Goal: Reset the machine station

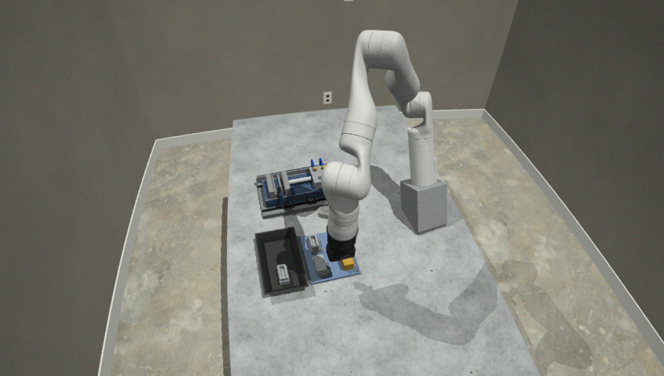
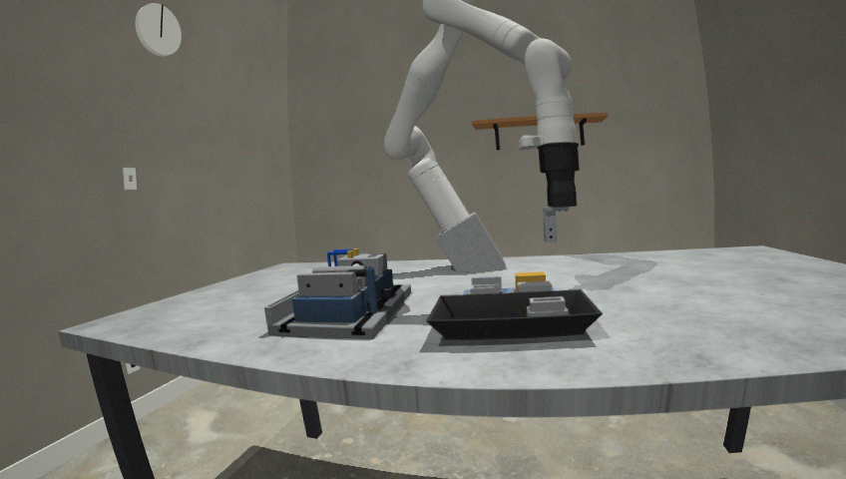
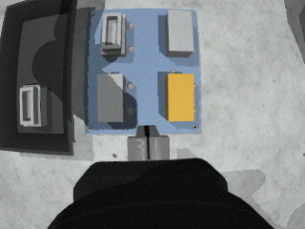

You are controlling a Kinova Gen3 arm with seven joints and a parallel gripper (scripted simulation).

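Right now the yellow brass blank is 110 mm below my hand, 40 mm to the right of it and 40 mm behind it. Also, from my hand: vise 380 mm to the right, 90 mm below, 80 mm ahead.
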